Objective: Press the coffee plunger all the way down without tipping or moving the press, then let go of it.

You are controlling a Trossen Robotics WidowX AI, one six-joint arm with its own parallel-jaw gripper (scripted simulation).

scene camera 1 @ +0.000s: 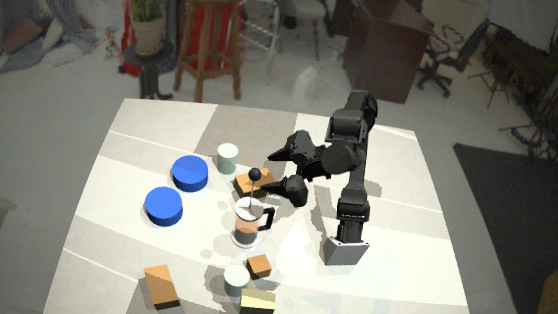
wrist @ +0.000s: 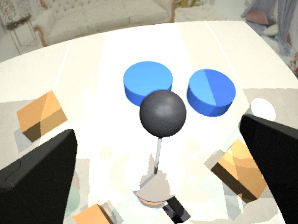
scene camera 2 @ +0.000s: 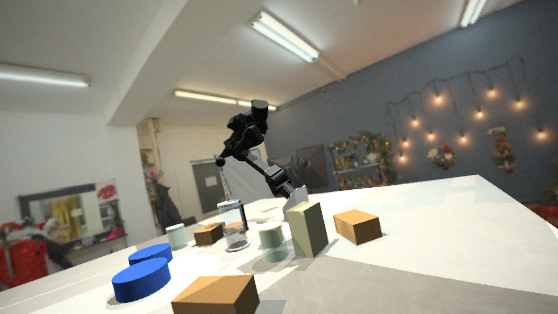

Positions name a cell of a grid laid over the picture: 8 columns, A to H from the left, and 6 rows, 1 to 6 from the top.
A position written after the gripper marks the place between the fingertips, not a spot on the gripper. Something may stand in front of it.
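Scene camera 1 shows the gripper (scene camera 1: D4), open and holding nothing, along with a coffee press (scene camera 1: D5), an orange block (scene camera 1: C6) and an orange block (scene camera 1: D4). In scene camera 2 there are the gripper (scene camera 2: D3), a yellowish block (scene camera 2: E5) and an orange block (scene camera 2: F5). The gripper (wrist: E4) can be seen from the wrist as well, but the wrist view does not show the yellowish block, hidden by the gripper.
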